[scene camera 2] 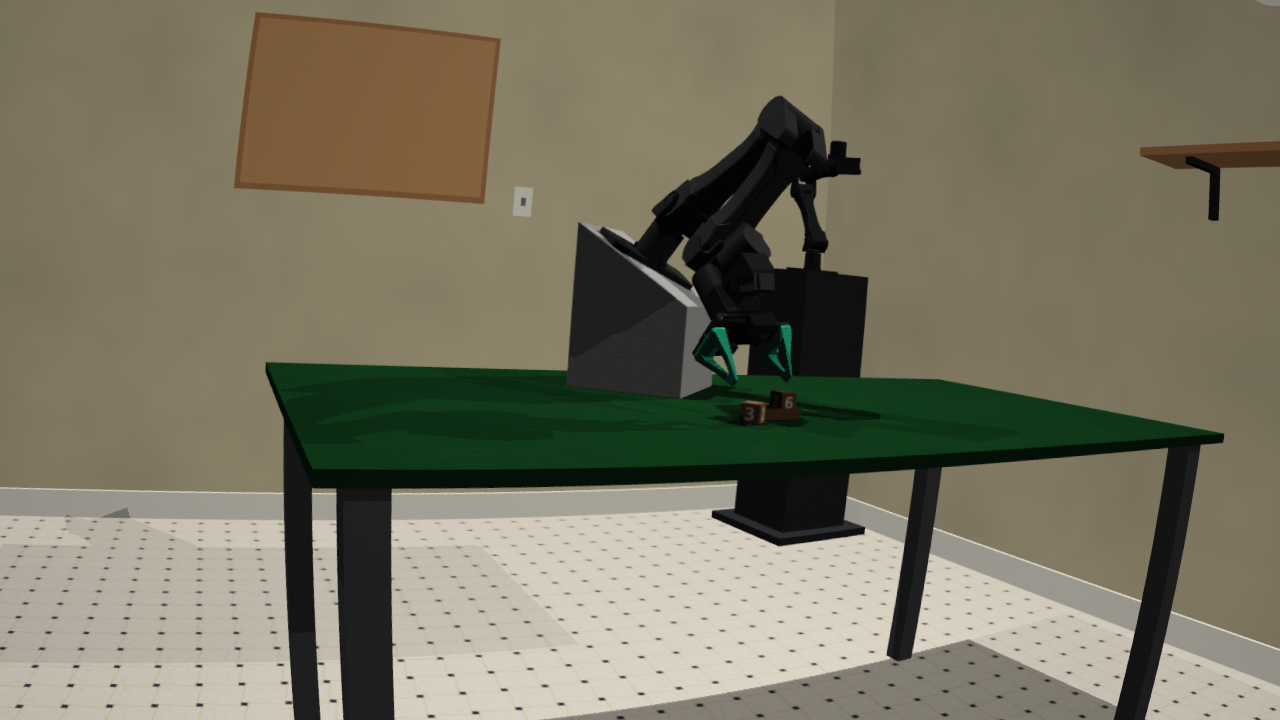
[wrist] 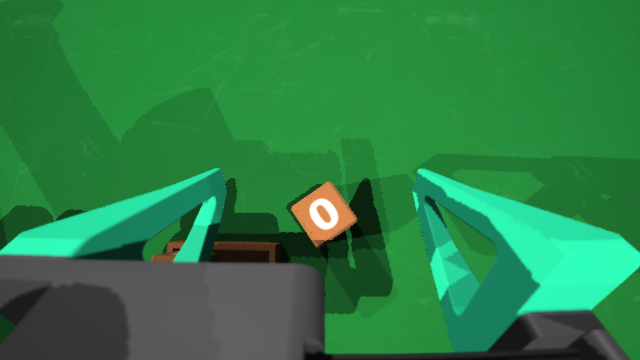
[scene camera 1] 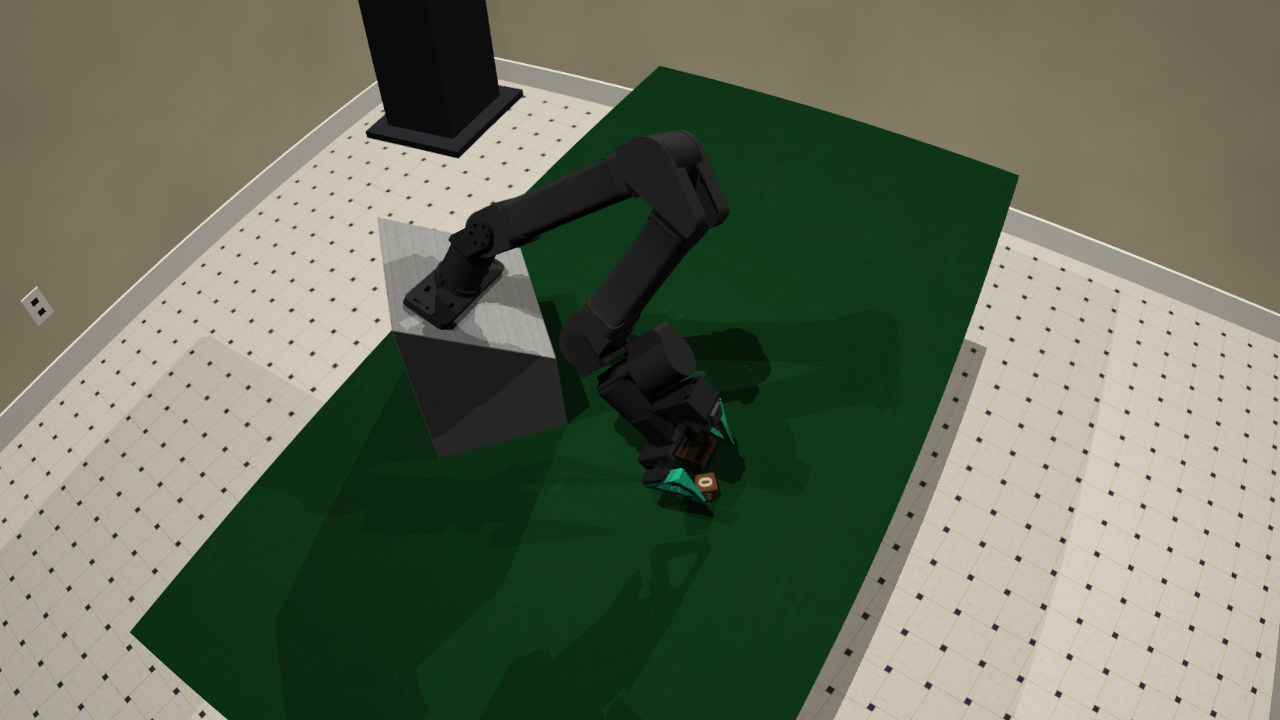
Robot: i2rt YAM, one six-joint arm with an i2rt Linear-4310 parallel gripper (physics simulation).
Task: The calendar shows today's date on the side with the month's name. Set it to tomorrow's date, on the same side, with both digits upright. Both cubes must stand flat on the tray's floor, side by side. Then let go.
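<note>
A brown cube lies flat on the green table, outside the tray and close to it. Its top shows 0, and a side shows 3 in the second scene view. It is turned askew in the wrist view. The brown tray is beside it. The other cube sits in the tray and shows a 6 on one side; the arm mostly hides it in the first scene view and the wrist view. My gripper is wide open and empty, above the loose cube.
The green table carries the grey slanted block that bears the arm's base. A black pedestal with another arm stands beyond the table.
</note>
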